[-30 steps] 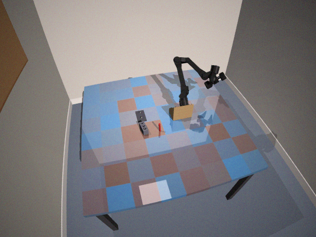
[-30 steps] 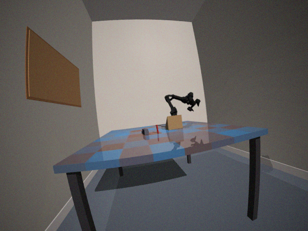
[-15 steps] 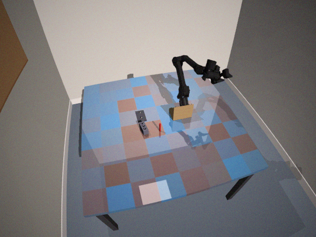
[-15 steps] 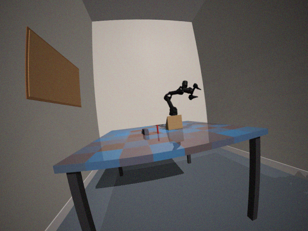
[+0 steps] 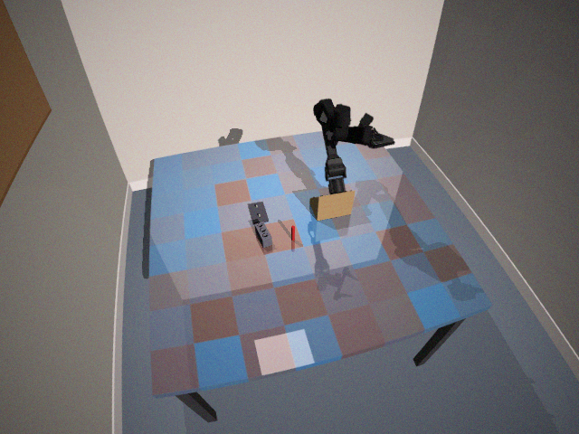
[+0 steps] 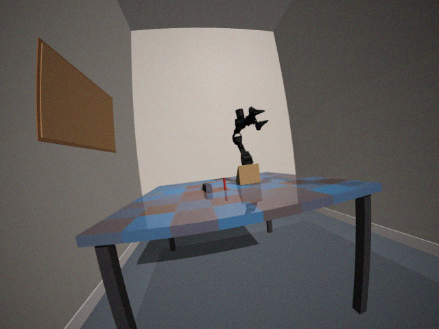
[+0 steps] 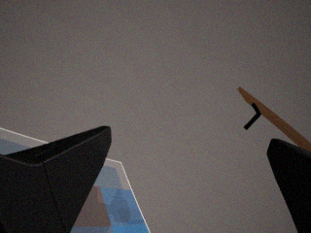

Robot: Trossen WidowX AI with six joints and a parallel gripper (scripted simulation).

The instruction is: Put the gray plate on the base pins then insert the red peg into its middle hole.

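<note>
The gray plate is 47 cm ahead of my gripper tip, 3 cm to the right of it and 44 cm below it. From my gripper tip the other things lie so: dark base: 48 cm ahead, 18 cm to the right, 47 cm below; red peg: 35 cm ahead, 1 cm to the right, 44 cm below.
</note>
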